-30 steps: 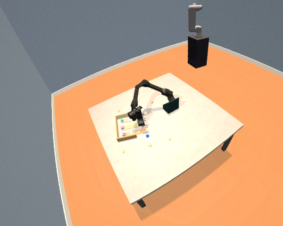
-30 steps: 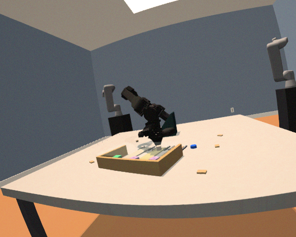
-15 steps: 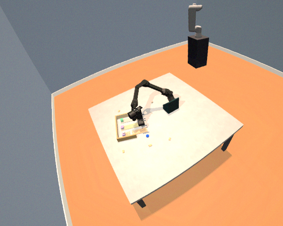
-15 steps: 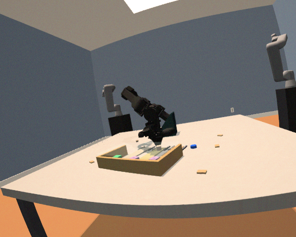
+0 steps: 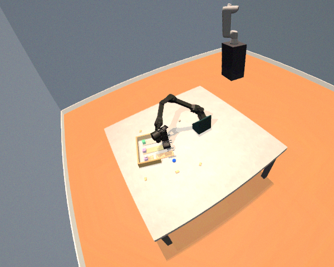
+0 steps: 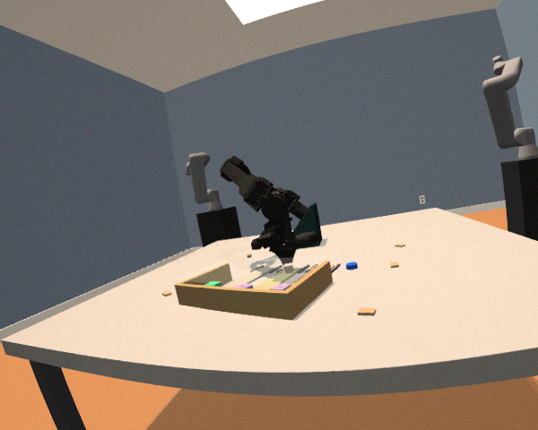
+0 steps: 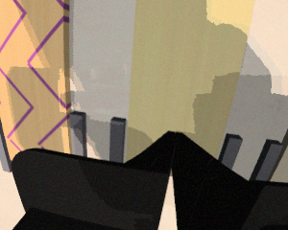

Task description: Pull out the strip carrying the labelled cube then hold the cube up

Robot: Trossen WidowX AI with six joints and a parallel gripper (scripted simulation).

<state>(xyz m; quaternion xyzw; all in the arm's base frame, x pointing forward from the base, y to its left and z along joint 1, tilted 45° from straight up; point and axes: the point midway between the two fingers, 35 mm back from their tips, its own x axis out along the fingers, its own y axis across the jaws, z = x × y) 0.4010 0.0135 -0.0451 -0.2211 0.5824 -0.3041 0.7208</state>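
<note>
The pale yellow strip is 90 mm ahead of my gripper tip and 20 mm to the right of it. From my gripper tip the other things lie so: blue disc (180 mm to the left).
</note>
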